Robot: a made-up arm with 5 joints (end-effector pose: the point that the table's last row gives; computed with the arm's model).
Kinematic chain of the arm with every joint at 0, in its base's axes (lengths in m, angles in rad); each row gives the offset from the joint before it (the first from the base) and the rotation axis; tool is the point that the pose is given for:
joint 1: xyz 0 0 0.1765 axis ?
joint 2: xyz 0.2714 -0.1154 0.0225 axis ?
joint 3: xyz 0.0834 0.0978 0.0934 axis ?
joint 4: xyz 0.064 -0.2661 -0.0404 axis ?
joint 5: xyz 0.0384 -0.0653 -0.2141 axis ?
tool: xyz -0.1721 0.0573 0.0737
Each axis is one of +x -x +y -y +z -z.
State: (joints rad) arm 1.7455 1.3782 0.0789 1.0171 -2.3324
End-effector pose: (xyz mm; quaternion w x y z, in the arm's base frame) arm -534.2 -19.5 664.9 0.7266 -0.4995 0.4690 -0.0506
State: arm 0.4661 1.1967 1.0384 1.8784 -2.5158
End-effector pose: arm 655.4 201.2 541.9 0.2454 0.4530 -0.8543 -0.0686
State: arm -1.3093 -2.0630 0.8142 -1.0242 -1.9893
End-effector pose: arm 288.7 88.7 -405.0 0.3160 0.3927 -0.8628 -0.0390
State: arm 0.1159 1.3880 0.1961 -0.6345 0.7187
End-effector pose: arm 380.6 -122.7 249.8 0.8801 -0.3553 -0.1022 -0.2979
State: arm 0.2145 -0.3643 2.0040 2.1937 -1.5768
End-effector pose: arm 453.6 -7.1 699.9 0.0309 -0.9114 -0.2710 0.3081
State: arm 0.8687 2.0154 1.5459 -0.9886 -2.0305
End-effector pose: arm 472.3 -415.8 617.1 0.5417 0.1351 0.4830 0.6746
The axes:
joint 1: -y
joint 2: -x
joint 3: +z
joint 4: -x
joint 5: -z

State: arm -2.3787 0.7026 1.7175 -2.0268 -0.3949
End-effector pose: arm -317.1 -59.7 -172.7 0.4245 -0.4356 -0.6819 0.4063
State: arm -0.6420 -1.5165 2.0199 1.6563 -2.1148
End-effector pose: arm 771.3 -399.9 139.2 0.3792 -0.5734 -0.2780 0.6709
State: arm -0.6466 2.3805 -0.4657 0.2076 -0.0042
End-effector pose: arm 233.1 -69.5 226.4 0.3165 -0.9219 -0.1072 0.1961
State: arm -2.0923 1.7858 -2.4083 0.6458 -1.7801
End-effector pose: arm -341.3 -124.6 455.8 0.3936 -0.6464 0.5685 0.3227
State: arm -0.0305 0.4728 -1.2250 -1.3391 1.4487
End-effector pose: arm 309.2 -116.1 336.3 0.3228 0.5454 -0.1064 -0.7662
